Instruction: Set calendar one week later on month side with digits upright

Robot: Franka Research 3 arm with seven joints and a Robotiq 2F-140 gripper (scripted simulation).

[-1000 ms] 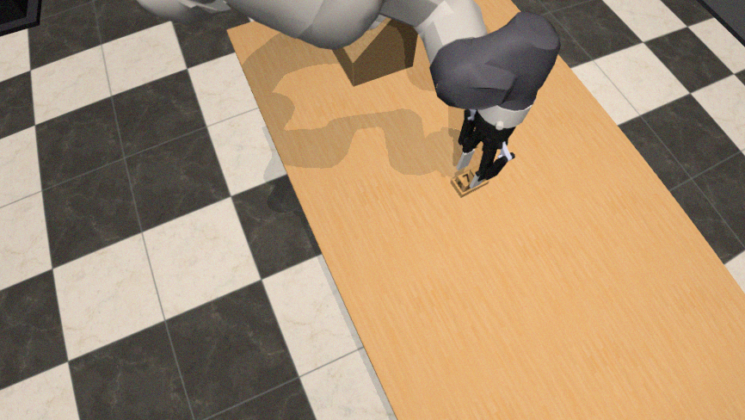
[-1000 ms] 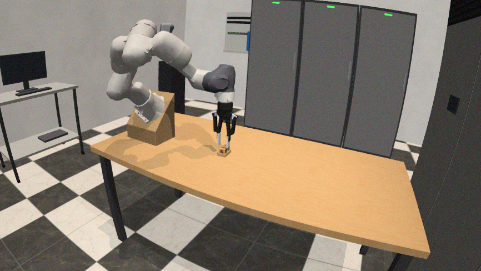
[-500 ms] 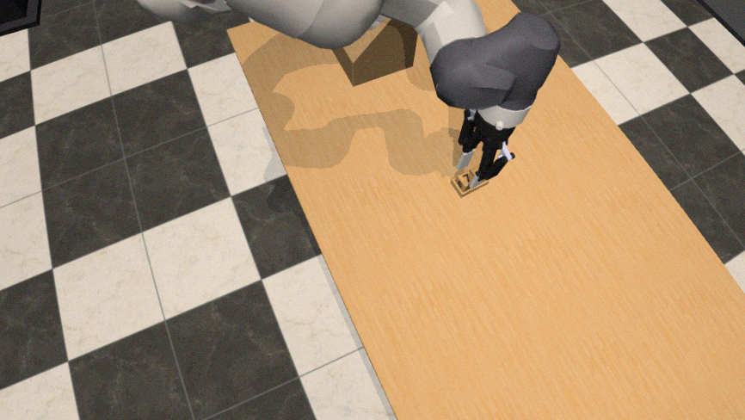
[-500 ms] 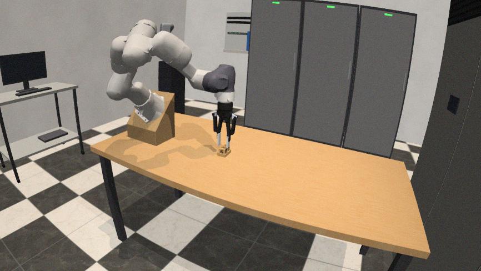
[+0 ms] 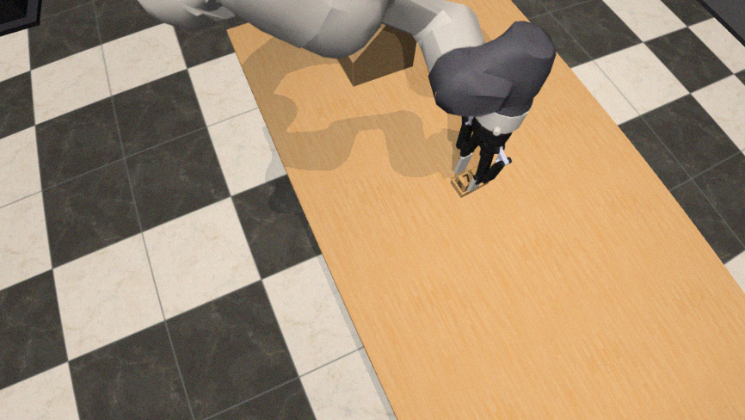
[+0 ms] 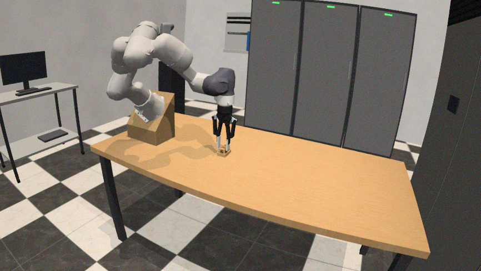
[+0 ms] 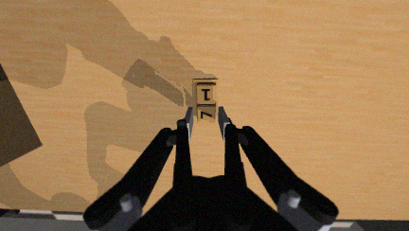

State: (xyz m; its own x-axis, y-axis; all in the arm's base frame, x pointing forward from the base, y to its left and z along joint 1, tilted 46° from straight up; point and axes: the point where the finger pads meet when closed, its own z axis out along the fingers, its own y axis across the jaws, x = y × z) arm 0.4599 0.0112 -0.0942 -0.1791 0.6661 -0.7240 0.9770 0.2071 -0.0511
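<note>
My gripper is now 60 mm above the wooden tray and 20 mm to the right of it.
</note>
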